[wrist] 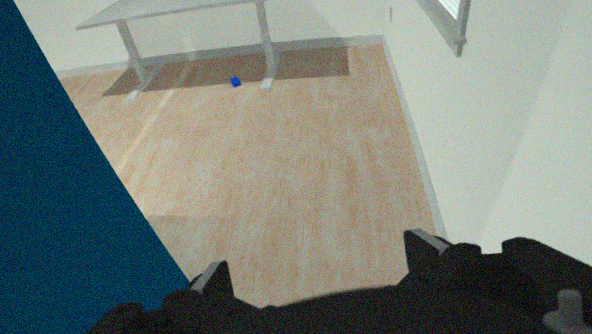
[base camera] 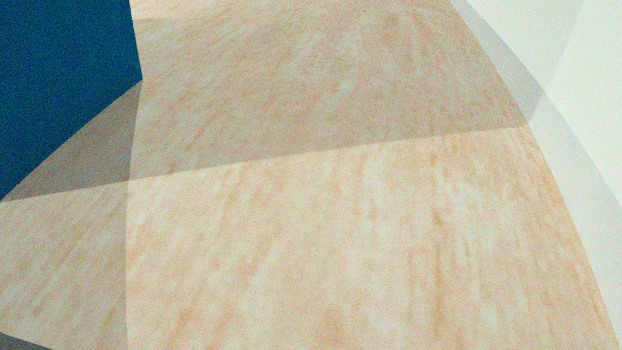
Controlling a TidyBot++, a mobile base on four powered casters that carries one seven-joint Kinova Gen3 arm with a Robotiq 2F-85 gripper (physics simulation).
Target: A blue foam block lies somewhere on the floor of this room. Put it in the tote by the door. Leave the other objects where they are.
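Places are measured from the arm's base along level axes (x right, y ahead, z up), in metres.
Where they show: gripper, fingertip midpoint: [wrist: 318, 266].
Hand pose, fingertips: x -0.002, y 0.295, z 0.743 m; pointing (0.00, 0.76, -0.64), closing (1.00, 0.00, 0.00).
Note:
After its pixels a point has its place.
A small blue block [wrist: 235, 81] {x -0.387, y 2.749, z -0.351 m} lies on the floor far ahead in the wrist view, at the front edge of the shadow under a table, between the table's two legs and nearer the right one. It does not show in the base camera view. My gripper [wrist: 318, 266] {x -0.002, y 0.295, z 0.743 m} is open, with its two fingers wide apart at the bottom of the wrist view and no object between them. The block is far beyond the fingertips. The tote and the door do not show in either view.
A large dark blue panel or box [base camera: 60, 75] {x -0.477, y 0.583, z -0.273 m} [wrist: 65, 200] {x -0.461, y 0.665, z 0.487 m} stands close on the left. A grey table [wrist: 175, 11] {x -0.663, y 2.660, z 0.310 m} stands by the far wall. A white wall [base camera: 595, 75] {x 0.507, y 0.597, z -0.195 m} [wrist: 510, 100] {x 0.554, y 0.842, z 0.420 m} with a skirting board runs along the right, with part of a window frame [wrist: 462, 30] {x 0.617, y 1.223, z 0.455 m} high up.

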